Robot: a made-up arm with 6 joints.
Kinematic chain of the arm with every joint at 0, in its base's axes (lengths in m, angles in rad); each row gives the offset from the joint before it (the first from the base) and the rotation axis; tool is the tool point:
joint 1: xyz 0 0 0.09 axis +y
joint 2: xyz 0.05 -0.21 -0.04 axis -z
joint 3: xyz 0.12 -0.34 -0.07 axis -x
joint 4: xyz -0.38 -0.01 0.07 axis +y
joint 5: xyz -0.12 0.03 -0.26 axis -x
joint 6: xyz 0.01 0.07 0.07 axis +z
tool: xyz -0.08 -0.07 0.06
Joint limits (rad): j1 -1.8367..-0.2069 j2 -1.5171..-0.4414 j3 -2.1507..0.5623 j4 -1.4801..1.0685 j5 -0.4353..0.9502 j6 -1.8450..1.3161
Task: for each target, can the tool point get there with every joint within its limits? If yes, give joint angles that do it. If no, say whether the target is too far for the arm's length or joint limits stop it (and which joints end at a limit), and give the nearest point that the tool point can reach.
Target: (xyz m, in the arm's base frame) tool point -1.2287 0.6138 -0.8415
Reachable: no: too far | nearest point -0.2674 -0.4089 -0.1832 | short by 1.550 m
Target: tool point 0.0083 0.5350 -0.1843
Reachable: no: joint limits stop it (at a limit: joint 1, joint 2, joint 4, joint 5, joint 6) | nearest point 0.1909 -0.1716 -0.0634 | short by 0.740 m
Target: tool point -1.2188 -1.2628 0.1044
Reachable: no: too far | nearest point -0.3614 -0.8200 0.0943 | short by 0.965 m
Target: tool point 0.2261 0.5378 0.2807
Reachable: no: joint limits stop it (at a limit: joint 2, joint 4, joint 5, joint 6) | nearest point 0.2129 -0.1723 0.2695 | short by 0.710 m
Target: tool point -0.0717 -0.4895 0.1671
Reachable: yes | joints -0.9349 -0.9331 -1.7371 -0.8372 0.6303 -1.0084
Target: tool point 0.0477 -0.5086 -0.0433
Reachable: yes | joints -1.0604 -0.6613 -0.9420 -0.9229 -0.2156 -1.2783
